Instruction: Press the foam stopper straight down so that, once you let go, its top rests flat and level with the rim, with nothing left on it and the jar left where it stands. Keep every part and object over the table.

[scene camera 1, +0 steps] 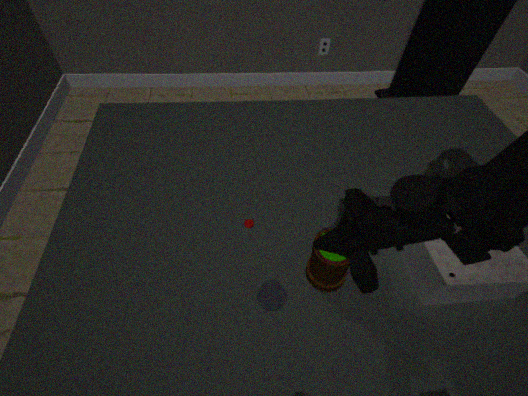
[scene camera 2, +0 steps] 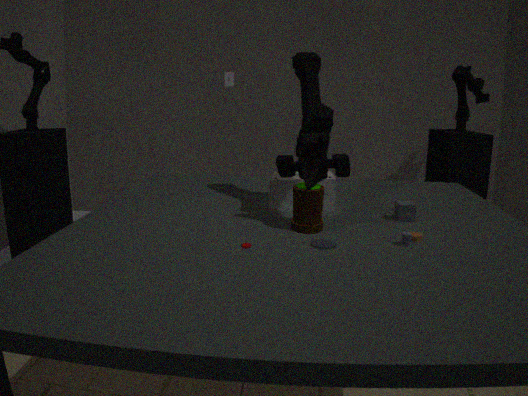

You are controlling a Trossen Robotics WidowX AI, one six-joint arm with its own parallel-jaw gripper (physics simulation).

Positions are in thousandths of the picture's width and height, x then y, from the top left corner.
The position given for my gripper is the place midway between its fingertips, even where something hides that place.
my gripper: scene camera 1 594,620; scene camera 2 582,476
brown jar: scene camera 1 616,698; scene camera 2 582,519
